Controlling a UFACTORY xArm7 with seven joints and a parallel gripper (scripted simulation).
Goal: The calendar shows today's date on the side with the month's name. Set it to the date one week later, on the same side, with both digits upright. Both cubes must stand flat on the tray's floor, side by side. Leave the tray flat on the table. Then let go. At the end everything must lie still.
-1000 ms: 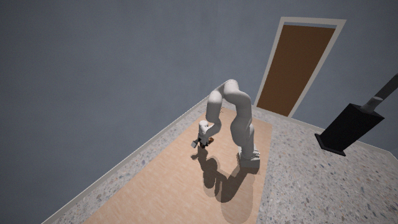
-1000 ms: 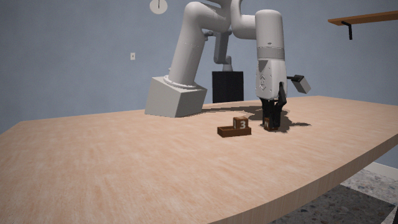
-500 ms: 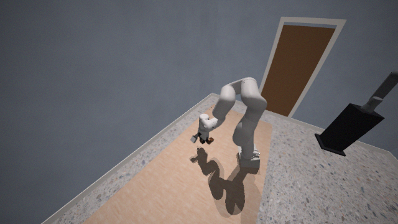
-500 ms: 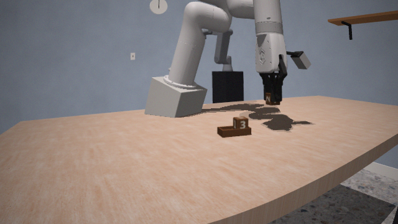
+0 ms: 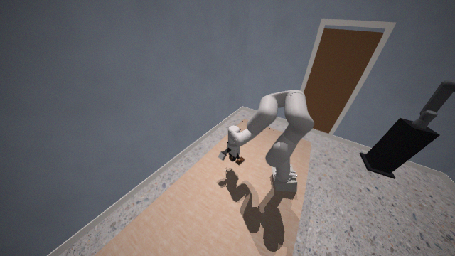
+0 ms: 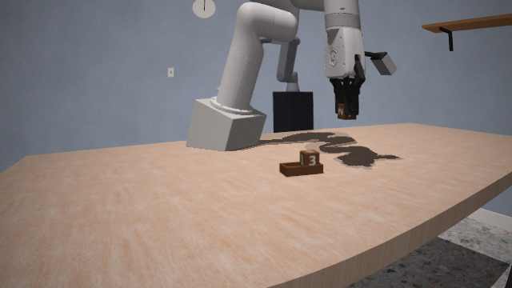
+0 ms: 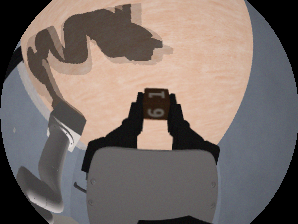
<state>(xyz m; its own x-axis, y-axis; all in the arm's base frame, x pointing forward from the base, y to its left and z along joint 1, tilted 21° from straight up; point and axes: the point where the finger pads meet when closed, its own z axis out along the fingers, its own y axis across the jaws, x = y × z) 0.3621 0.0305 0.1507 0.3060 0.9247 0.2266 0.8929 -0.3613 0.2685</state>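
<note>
Now: hand 30 mm past the brown wooden tray, 90 mm to the left of it and 120 mm above it. From my hand the other things lie so: cube (10 mm below).
</note>
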